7 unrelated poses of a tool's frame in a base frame.
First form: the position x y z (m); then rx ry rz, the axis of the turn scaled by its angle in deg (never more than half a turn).
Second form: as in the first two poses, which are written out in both.
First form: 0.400 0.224 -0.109 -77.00 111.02 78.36
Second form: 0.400 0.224 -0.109 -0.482 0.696 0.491 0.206
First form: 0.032 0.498 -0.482 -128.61 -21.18 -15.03
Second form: 0.032 0.498 -0.482 -0.893 -0.147 -0.104 0.413
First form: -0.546 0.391 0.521 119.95 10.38 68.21
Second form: -0.546 0.391 0.521 0.810 0.070 0.461 0.355
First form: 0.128 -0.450 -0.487 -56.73 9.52 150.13
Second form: 0.128 -0.450 -0.487 -0.348 0.058 0.921 0.167
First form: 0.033 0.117 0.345 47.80 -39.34 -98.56
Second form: 0.033 0.117 0.345 0.349 -0.287 -0.720 0.527
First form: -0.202 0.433 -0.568 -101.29 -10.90 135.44
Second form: -0.202 0.433 -0.568 -0.595 -0.064 0.796 0.092
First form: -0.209 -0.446 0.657 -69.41 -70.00 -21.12
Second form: -0.209 -0.446 0.657 -0.531 -0.535 -0.161 0.637
